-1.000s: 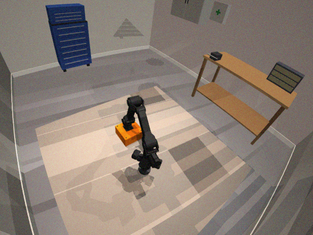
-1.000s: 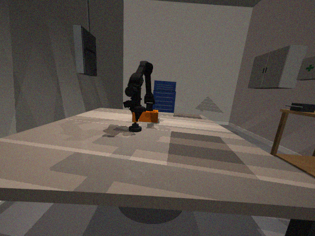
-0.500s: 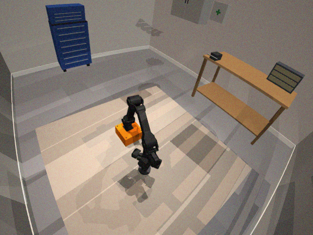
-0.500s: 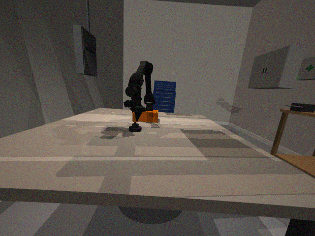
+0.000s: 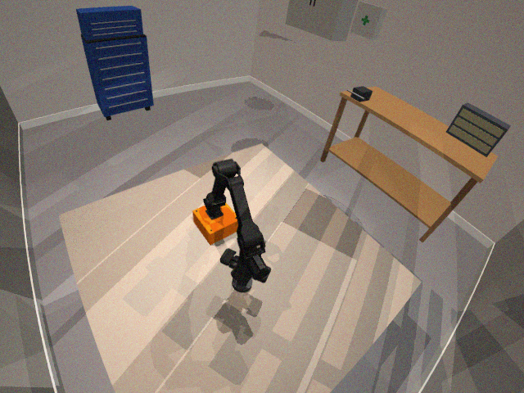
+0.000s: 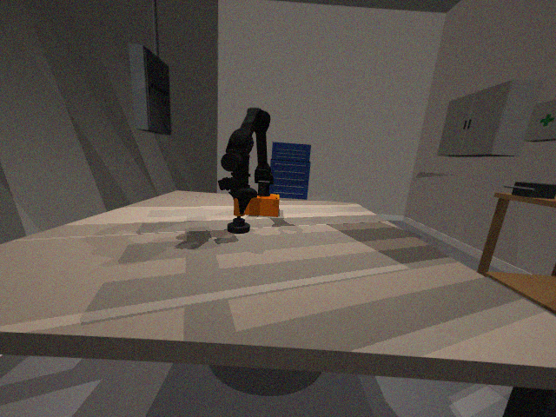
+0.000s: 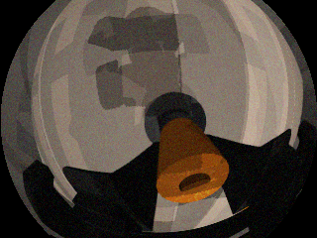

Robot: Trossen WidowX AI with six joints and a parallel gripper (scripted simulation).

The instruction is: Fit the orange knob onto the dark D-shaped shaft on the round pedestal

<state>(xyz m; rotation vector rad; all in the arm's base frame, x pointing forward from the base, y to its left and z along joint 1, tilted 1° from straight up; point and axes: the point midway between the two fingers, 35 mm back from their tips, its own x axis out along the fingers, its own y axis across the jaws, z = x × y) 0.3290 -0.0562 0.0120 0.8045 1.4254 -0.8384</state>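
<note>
Now: the dark round pedestal 4 cm below my gripper tip. From my gripper tip the other things lie so: knob: 2 cm above.
</note>
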